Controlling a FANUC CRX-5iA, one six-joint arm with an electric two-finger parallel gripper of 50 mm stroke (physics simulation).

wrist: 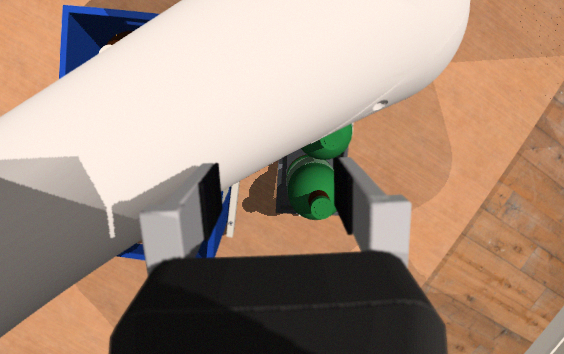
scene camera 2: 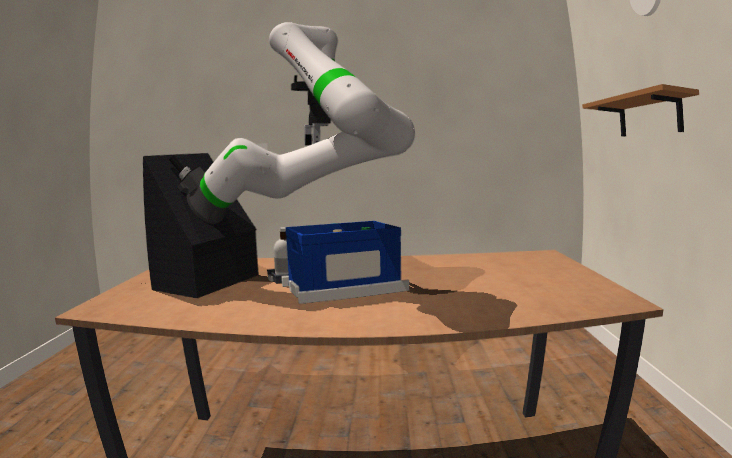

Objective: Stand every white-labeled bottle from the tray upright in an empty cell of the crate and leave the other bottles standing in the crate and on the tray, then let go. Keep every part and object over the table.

my gripper: wrist; scene camera 2
same spot on my gripper: (wrist: 176, 229) = (scene camera 2: 313, 123)
